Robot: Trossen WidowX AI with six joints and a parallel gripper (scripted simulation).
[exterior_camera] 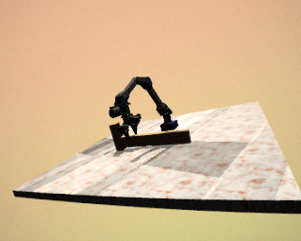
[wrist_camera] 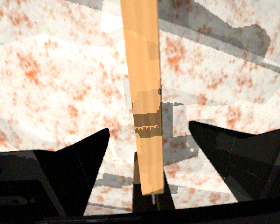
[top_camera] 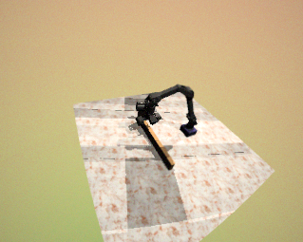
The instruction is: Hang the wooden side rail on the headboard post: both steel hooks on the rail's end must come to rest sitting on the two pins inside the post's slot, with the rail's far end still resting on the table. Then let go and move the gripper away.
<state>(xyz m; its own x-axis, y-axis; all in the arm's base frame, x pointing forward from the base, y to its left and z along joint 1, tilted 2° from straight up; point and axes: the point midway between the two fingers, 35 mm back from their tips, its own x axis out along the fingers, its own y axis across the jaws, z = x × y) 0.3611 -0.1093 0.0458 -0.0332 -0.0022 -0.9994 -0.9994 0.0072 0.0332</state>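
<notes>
Now: gripper tip 110 mm to the left of the headboard post and 10 mm below it.
</notes>
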